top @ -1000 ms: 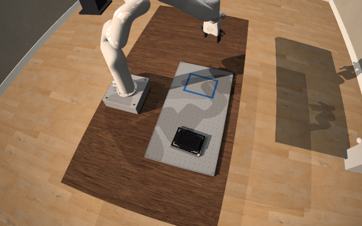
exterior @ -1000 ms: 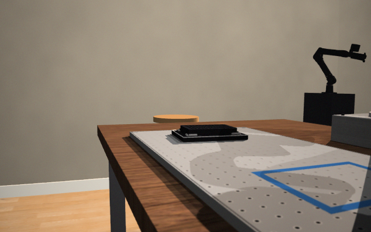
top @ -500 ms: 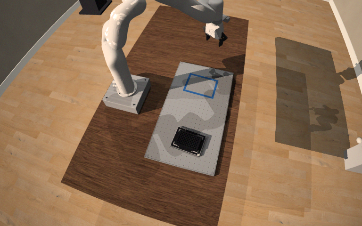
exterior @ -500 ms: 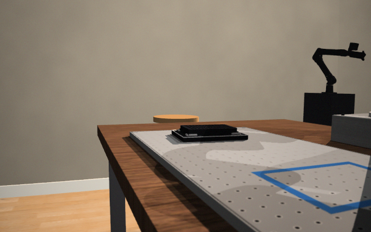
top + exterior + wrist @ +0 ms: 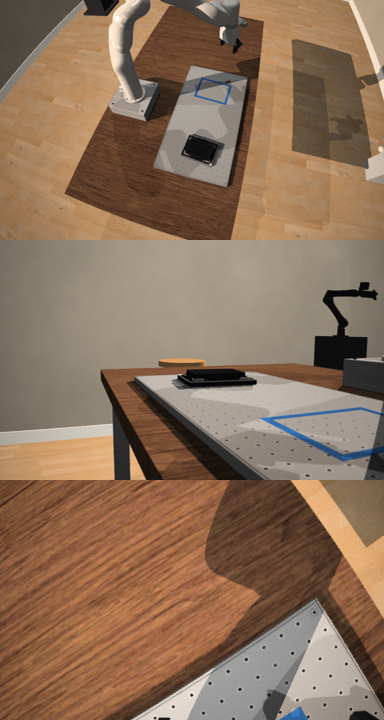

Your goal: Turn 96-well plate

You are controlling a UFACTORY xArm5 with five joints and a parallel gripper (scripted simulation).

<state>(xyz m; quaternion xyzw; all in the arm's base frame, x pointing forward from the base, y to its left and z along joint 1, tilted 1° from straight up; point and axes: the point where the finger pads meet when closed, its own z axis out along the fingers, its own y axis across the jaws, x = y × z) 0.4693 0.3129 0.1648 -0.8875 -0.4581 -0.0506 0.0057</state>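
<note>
The black 96-well plate lies 50 mm behind my hand, 540 mm to the right of it and 200 mm below it. Round my hand: black plate nest: 50 mm behind, 540 mm to the right, 220 mm below.
</note>
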